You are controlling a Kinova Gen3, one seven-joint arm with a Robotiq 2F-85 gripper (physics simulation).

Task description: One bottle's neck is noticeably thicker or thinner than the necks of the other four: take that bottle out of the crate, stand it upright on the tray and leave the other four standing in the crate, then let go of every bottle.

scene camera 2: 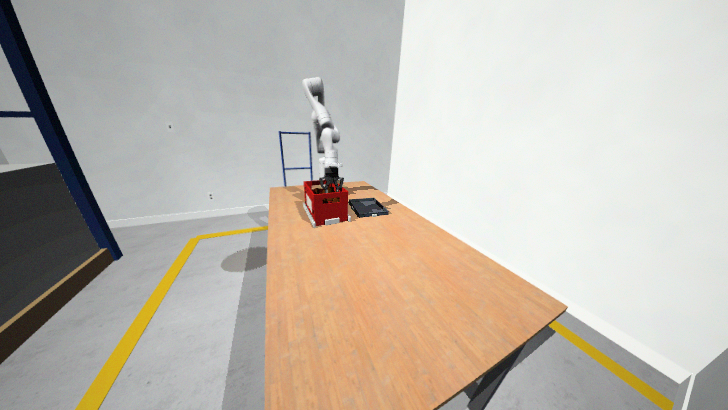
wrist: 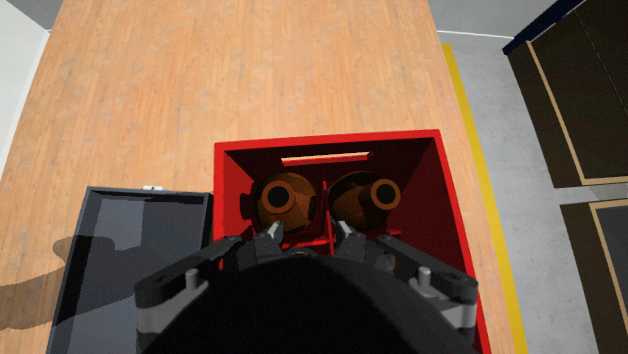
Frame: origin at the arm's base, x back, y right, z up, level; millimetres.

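Seen in the pictures: gripper, fingertip midpoint: (wrist: 309, 231).
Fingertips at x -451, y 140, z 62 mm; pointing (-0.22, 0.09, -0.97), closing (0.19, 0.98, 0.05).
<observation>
A point is followed by its place in that frame.
The red crate (scene camera 2: 331, 210) @(x -523, y 173, z 8 mm) (wrist: 327, 137) @(x -522, y 165, z 105 mm) stands on the table. In the wrist view two brown bottles stand upright in its far compartments: a left bottle (wrist: 278, 197) @(x -484, y 119, z 93 mm) and a right bottle (wrist: 385, 195) @(x -469, y 206, z 93 mm). Their necks look about equally thick. The other bottles are mostly hidden behind the gripper. My gripper (scene camera 2: 332, 189) @(x -451, y 139, z 61 mm) (wrist: 309, 231) @(x -451, y 139, z 61 mm) is over the crate and points down into it, its fingers apart with nothing between them. It is nearer the camera's side than the two visible bottles. The dark grey tray (scene camera 2: 367, 214) @(x -537, y -51, z -55 mm) (wrist: 214, 195) lies beside the crate, and no bottle shows on its visible part.
The wooden table (scene camera 2: 387, 305) @(x -1094, y 233, z -70 mm) (wrist: 250, 65) @(x -778, y 85, z -70 mm) carries the crate and tray. Red dividers (wrist: 329, 232) @(x -441, y 163, z 24 mm) separate the crate's compartments. The crate walls rise around the bottles. A white wall (scene camera 2: 560, 127) runs along the table's right side in the scene view. A blue frame (scene camera 2: 295, 132) stands behind the table.
</observation>
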